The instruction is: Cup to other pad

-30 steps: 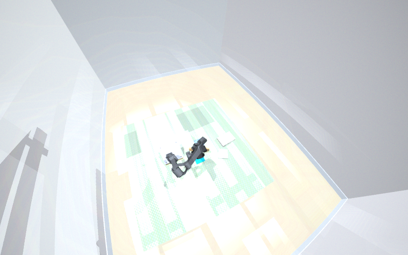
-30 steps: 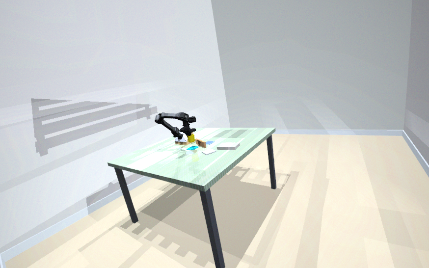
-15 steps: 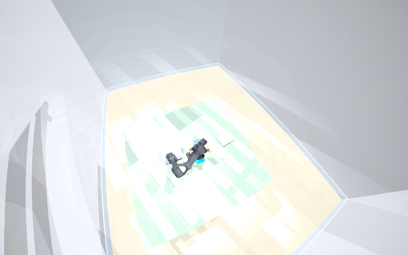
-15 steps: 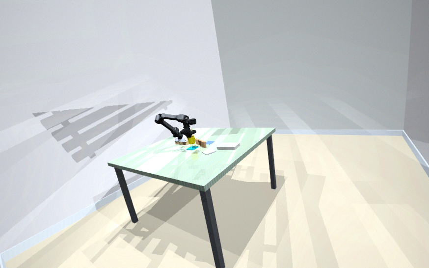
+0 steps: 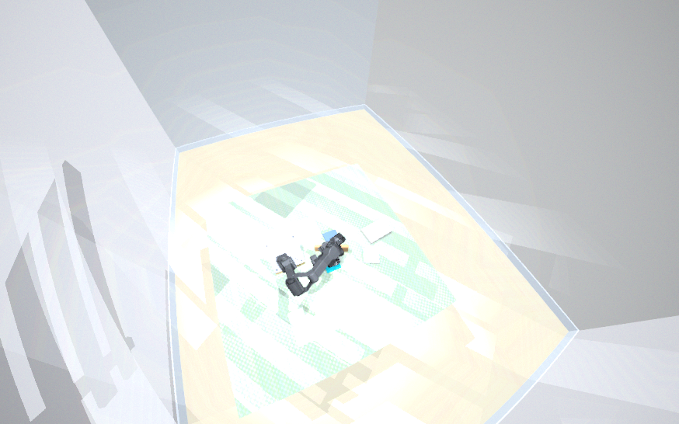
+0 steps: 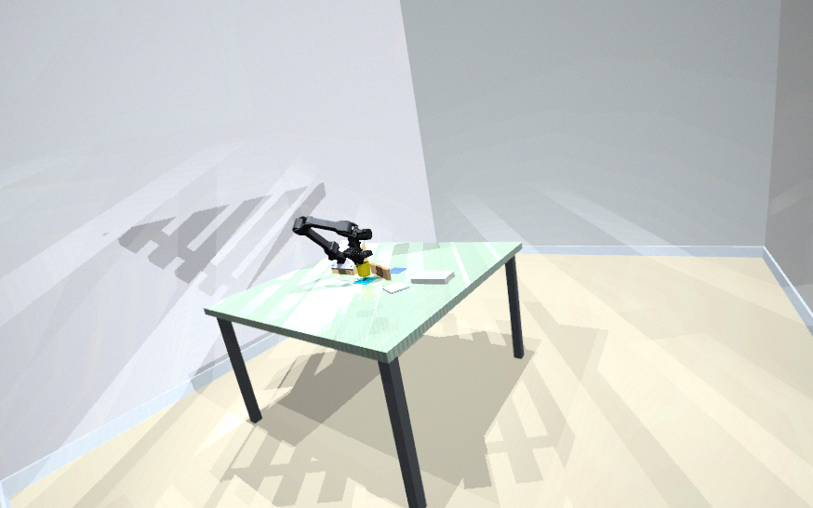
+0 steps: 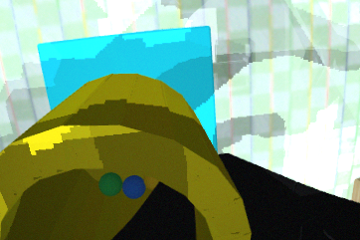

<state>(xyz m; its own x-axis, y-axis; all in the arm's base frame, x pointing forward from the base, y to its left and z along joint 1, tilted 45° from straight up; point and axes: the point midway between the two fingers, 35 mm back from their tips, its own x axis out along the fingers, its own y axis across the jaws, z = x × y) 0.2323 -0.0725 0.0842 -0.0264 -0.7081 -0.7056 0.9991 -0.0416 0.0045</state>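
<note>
My gripper tip is 30 mm short of the cyan pad and 70 mm above it. Round my gripper tip: green marble (40 mm ahead, 10 mm to the left, 20 mm below); blue marble (30 mm ahead, 20 mm to the left, 20 mm below); yellow cup (20 mm ahead).
</note>
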